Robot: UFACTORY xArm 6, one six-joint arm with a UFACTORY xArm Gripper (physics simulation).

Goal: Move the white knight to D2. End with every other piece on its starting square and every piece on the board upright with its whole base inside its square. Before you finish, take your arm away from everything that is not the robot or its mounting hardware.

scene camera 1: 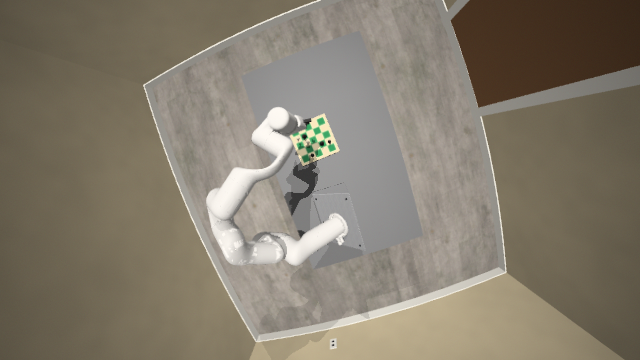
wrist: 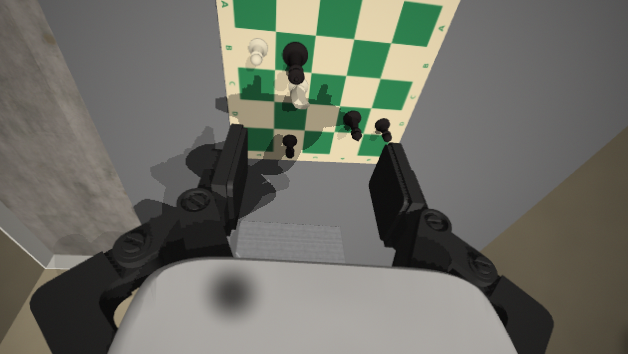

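Where they show: gripper, fingertip midpoint: [wrist: 313, 156]; arm's base at its link origin: [scene camera 1: 338, 224].
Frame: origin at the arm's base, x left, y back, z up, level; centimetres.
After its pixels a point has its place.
Note:
The white knight [wrist: 299, 95] @(x -1.5, y -44.2, z -13.7 cm) [scene camera 1: 308, 143] @(x -1.5, y -42.8, z -16.2 cm) stands upright on the cream square C2 of the green-and-cream board [wrist: 334, 50] @(x -4.9, y -47.8, z -16.6 cm) [scene camera 1: 329, 127] @(x -15.3, y -45.9, z -16.6 cm). The head of a tall black piece [wrist: 295, 55] @(x -1.0, y -47.7, z -15.0 cm) on B2 overlaps its upper edge in the wrist view and hides part of its base. Green D2 [wrist: 290, 117] @(x -0.7, y -39.6, z -16.6 cm), just below C2 in the wrist view, holds no piece. My gripper [wrist: 313, 156] @(x -1.5, y -49.8, z 1.3 cm) [scene camera 1: 307, 121] @(x -1.5, y -49.8, z 1.3 cm) is open and empty, raised above the board and apart from the knight. In the scene view it is over the board's upper-left edge.
A white pawn [wrist: 257, 50] @(x 2.6, y -48.0, z -15.1 cm) stands on B1, a black pawn [wrist: 290, 144] @(x -0.8, y -36.5, z -15.2 cm) on E2, a black bishop [wrist: 353, 123] @(x -8.0, y -40.2, z -14.9 cm) on D4 and another black pawn [wrist: 383, 128] @(x -12.0, y -39.4, z -15.3 cm) on D5. Arm shadows darken rows C to E. The arm's base plate [scene camera 1: 352, 220] @(x -7.5, y -2.4, z 8.3 cm) lies below the board in the scene view.

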